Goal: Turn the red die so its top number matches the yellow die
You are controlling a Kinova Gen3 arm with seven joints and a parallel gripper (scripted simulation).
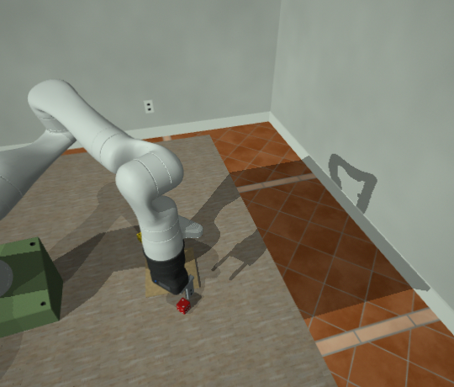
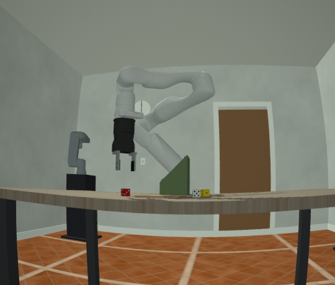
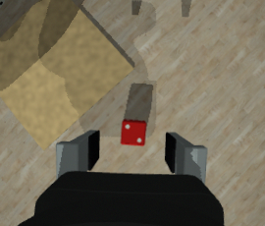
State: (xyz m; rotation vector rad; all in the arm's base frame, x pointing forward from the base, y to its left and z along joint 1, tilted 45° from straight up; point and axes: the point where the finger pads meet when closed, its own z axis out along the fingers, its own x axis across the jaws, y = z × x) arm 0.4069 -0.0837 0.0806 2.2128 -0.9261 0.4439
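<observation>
Right now my hand is 90 mm above the red die. Also, from my hand: tan mat: 120 mm to the left, 100 mm below, 20 mm behind; white die: 240 mm to the left, 90 mm below, 10 mm behind; yellow die: 260 mm to the left, 90 mm below, 80 mm behind.
</observation>
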